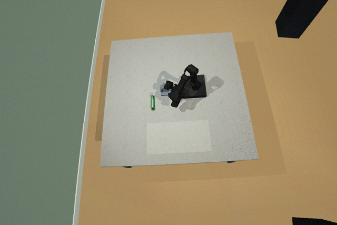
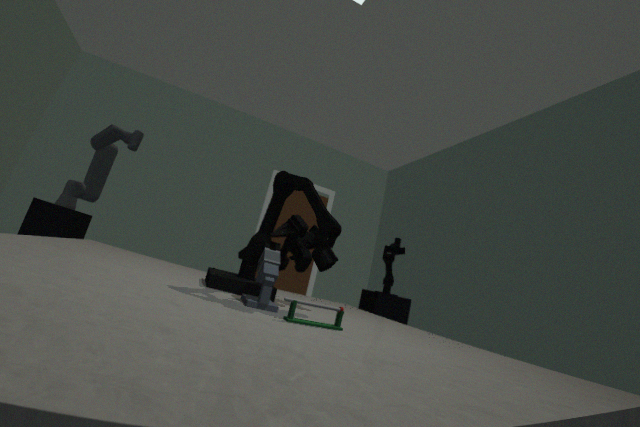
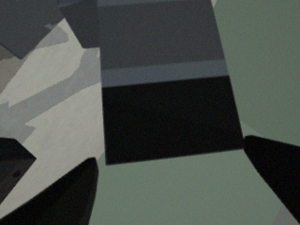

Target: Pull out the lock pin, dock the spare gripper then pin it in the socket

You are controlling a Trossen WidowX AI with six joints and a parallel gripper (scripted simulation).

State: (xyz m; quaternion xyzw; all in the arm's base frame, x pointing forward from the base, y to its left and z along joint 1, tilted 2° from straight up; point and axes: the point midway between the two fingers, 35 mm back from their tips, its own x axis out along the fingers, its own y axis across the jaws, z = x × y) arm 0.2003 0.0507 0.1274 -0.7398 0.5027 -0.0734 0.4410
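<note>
The spare gripper is 30 mm ahead of my gripper tip, 20 mm to the left of it and 40 mm below it. Also, from my gripper tip: green rack 160 mm ahead, 140 mm to the left, 130 mm below; grey mount socket 60 mm ahead, 20 mm to the left, 100 mm below.
</note>
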